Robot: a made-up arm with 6 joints.
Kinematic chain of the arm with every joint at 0, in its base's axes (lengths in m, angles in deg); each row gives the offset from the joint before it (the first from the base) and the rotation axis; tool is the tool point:
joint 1: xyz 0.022 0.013 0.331 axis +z
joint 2: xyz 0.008 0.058 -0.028 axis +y
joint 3: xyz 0 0.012 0.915 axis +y
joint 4: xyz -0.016 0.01 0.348 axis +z
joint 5: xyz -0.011 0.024 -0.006 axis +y
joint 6: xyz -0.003 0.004 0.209 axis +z
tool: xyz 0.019 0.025 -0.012
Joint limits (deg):
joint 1: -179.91..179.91
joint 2: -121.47..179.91
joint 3: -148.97..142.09
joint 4: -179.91..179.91
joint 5: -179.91..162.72
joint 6: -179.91..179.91
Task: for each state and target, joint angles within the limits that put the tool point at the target. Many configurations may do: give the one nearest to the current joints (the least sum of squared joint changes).
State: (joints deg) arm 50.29 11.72 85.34 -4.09 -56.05 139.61
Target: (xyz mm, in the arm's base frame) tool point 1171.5 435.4 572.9
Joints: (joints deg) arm 15.57 57.98 82.33 0.78 -49.40 140.48
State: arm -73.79 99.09 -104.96 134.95 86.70 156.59
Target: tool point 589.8 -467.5 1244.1
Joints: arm -55.53 59.05 -55.33 122.72 60.79 156.65
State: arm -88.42 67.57 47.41 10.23 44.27 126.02
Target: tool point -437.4 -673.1 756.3
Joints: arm -131.05 30.91 86.38 -1.28 65.42 128.08
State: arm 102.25 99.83 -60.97 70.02 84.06 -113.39
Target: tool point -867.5 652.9 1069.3
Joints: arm 132.44 64.27 -38.67 63.32 58.29 -117.39
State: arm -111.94 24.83 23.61 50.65 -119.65 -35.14
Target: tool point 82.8 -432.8 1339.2
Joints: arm -83.59 27.79 12.12 46.80 -150.49 -33.46
